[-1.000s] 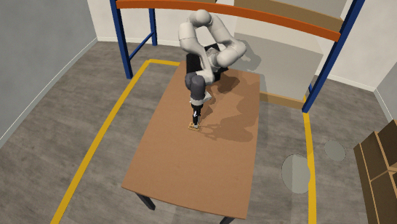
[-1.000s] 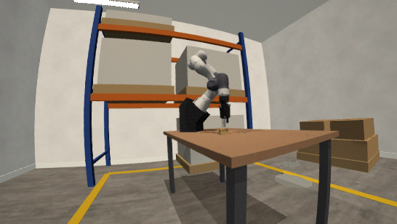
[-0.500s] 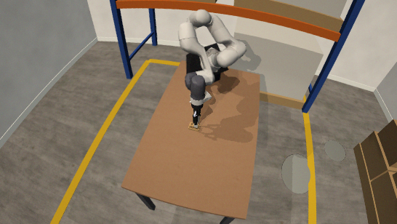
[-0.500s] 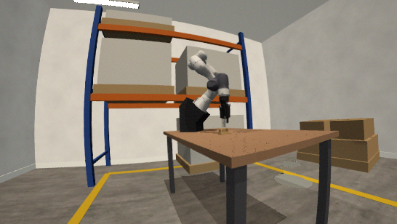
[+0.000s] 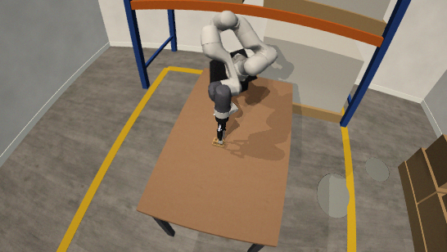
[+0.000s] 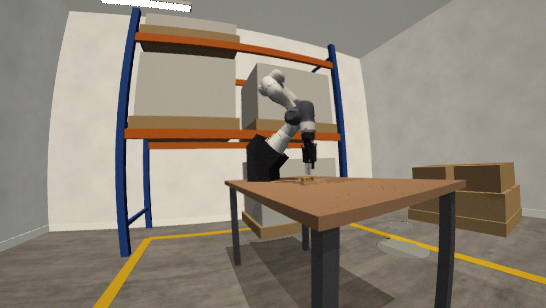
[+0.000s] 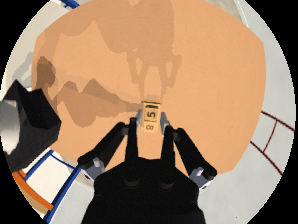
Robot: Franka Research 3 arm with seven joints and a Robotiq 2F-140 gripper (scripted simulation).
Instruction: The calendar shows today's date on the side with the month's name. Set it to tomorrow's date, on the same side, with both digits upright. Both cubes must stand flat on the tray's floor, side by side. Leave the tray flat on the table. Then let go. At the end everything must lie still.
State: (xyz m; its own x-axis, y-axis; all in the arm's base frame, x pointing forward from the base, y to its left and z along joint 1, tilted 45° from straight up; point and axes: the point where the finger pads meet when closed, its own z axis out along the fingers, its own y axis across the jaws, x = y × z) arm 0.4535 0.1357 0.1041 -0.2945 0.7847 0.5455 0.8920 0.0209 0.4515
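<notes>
The wooden tray is 70 mm below my hand and 20 mm to the right of it.
</notes>
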